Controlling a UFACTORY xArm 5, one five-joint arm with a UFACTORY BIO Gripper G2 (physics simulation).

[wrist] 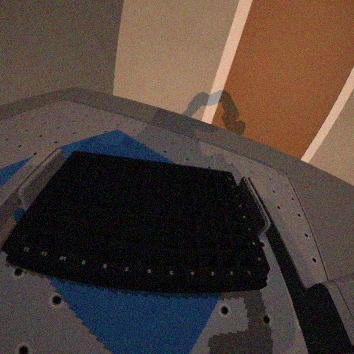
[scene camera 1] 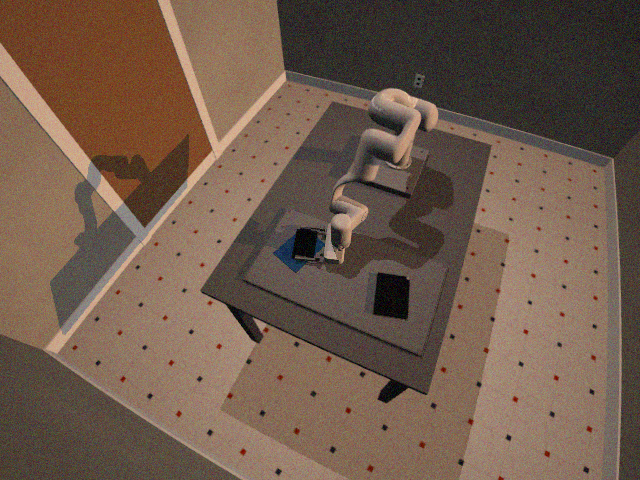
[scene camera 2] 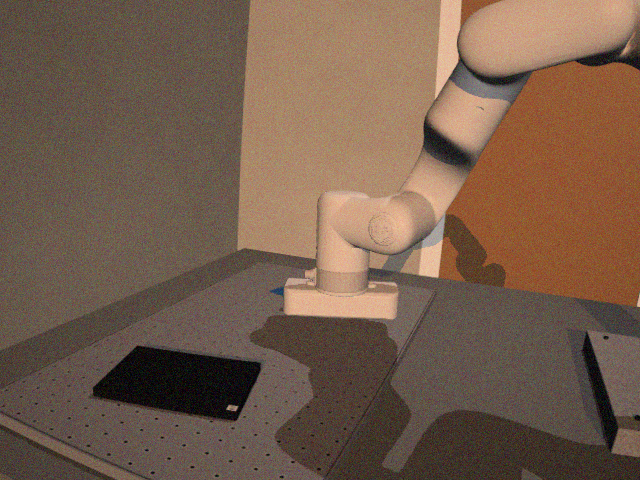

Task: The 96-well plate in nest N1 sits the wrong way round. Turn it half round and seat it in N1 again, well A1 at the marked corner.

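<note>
The black 96-well plate (scene camera 1: 305, 242) (wrist: 135, 215) lies level between my gripper's fingers, low over the blue square (scene camera 1: 296, 265) (scene camera 2: 277, 291) (wrist: 145, 320); whether it touches it I cannot tell. Its row of small numbers faces the wrist camera, and small marks run down its right edge. My gripper (scene camera 1: 306, 244) (wrist: 150, 192) is shut on the plate, one finger along each short side. In scene camera 2, the gripper's body hides the plate and fingers. A flat black nest (scene camera 1: 391, 295) (scene camera 2: 178, 382), apart from the gripper, has a white corner mark (scene camera 1: 407, 277) (scene camera 2: 232, 408); no name is readable on it.
The nest and the blue square are on a raised grey perforated board (scene camera 1: 330, 294) (scene camera 2: 155, 439) on the dark table (scene camera 1: 315, 325). The arm's base plate (scene camera 1: 395, 178) (scene camera 2: 617, 361) stands farther back. The arm reaches over the table from there. Walls stand beyond the table.
</note>
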